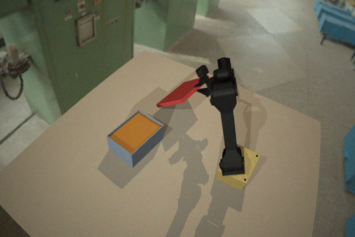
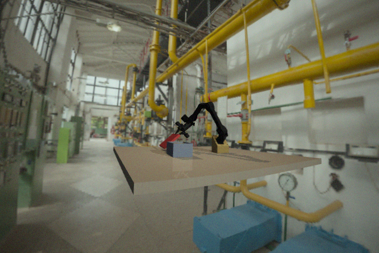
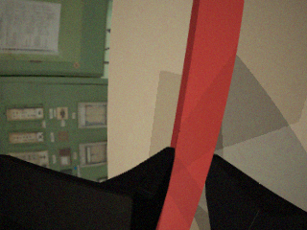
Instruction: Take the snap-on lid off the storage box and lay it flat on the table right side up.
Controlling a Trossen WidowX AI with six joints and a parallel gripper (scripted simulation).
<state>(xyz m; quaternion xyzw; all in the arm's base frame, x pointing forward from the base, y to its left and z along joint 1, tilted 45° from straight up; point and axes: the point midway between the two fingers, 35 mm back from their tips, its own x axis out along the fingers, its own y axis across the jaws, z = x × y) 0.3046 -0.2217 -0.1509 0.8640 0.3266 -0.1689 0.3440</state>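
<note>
The lid lies 6 cm ahead of my gripper tip, 1 cm to the right of it and 5 cm below it. The rest, counted from my gripper tip: storage box (9 cm ahead, 35 cm to the left, 10 cm below).
</note>
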